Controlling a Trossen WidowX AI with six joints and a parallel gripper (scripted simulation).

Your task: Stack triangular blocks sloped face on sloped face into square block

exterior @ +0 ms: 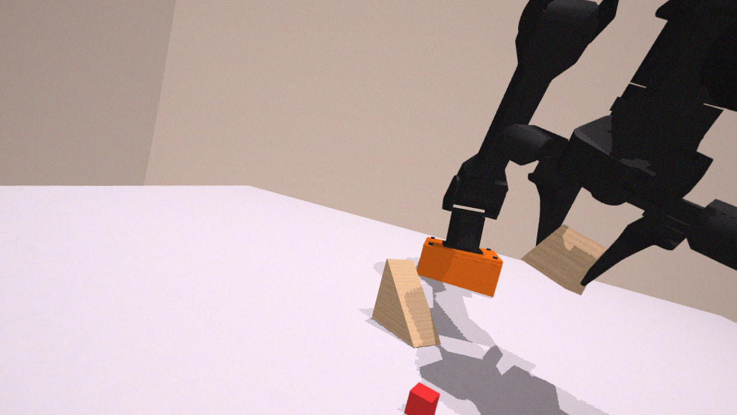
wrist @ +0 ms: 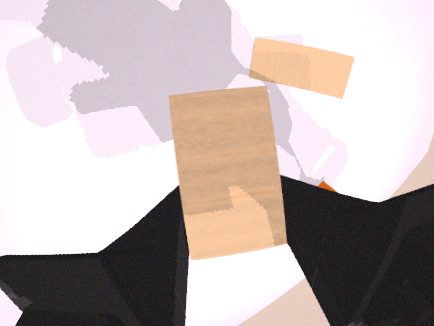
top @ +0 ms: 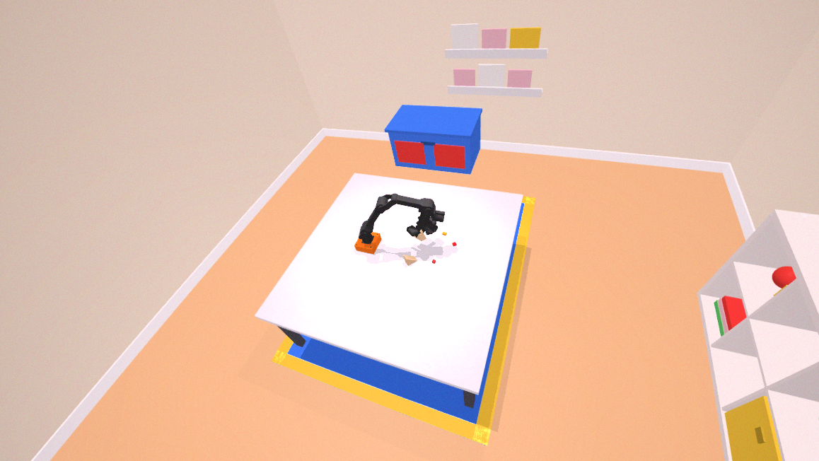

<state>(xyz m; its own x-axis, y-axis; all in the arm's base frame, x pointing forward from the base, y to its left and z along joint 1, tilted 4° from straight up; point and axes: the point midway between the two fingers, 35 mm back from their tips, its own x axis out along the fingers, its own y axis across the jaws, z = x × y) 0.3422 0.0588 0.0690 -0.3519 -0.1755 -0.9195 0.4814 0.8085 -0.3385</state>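
Now: gripper tip 110 mm short of the red cube, 100 mm to the left of it and 100 mm above it.
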